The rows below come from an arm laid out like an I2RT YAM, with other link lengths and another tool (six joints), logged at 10 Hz.
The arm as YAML. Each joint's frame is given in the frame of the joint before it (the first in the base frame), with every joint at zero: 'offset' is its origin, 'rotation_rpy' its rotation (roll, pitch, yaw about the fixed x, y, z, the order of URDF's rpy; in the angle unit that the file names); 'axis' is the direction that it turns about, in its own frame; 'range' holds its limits. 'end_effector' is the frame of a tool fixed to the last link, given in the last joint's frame.
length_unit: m
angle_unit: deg
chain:
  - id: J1
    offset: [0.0, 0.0, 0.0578]
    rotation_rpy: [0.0, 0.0, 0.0]
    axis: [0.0, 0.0, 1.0]
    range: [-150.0, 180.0]
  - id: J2
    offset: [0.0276, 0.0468, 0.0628]
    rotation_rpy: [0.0, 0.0, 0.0]
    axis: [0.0, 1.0, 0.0]
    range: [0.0, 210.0]
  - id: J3
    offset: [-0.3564, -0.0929, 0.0]
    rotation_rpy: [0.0, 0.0, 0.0]
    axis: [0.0, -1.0, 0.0]
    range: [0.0, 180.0]
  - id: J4
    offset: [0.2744, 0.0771, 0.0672]
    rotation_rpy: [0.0, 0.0, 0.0]
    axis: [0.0, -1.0, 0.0]
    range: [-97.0, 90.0]
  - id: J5
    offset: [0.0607, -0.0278, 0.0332]
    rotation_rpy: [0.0, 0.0, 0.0]
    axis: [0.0, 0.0, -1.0]
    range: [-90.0, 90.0]
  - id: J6
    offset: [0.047, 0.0, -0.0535]
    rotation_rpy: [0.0, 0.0, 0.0]
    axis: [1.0, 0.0, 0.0]
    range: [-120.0, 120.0]
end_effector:
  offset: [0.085, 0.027, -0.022]
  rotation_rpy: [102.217, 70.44, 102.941]
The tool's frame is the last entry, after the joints.
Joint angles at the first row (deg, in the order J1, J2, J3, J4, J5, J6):
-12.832, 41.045, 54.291, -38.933, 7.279, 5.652
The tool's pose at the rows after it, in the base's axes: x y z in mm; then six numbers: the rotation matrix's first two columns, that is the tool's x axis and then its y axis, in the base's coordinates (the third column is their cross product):
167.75 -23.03 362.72 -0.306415 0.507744 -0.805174 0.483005 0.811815 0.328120
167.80 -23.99 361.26 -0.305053 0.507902 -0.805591 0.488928 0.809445 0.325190
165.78 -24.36 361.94 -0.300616 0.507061 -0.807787 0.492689 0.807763 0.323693
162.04 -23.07 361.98 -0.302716 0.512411 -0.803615 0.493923 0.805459 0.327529
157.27 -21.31 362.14 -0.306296 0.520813 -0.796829 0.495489 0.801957 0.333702
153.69 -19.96 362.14 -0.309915 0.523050 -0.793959 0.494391 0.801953 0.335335
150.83 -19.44 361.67 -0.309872 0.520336 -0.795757 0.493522 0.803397 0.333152
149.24 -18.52 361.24 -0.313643 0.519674 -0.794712 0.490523 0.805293 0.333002
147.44 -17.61 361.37 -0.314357 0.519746 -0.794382 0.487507 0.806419 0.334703
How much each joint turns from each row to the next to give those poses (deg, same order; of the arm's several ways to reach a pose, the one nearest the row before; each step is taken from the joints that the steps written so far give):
0.002, -0.036, 0.108, -0.305, 0.234, 0.211
-0.003, -0.027, -0.259, 0.128, 0.394, 0.020
0.005, -0.328, 0.088, -0.262, 0.350, 0.006
0.041, -0.465, 0.197, -0.950, -0.086, 0.325
-0.044, -0.538, 0.325, -1.314, -0.269, 0.460
-0.005, -0.452, 0.180, -0.853, -0.215, 0.091
0.002, -0.516, -0.086, -0.334, 0.033, -0.170
0.006, -0.231, 0.000, -0.333, -0.236, -0.088
0.002, -0.305, 0.038, -0.292, -0.206, 0.000

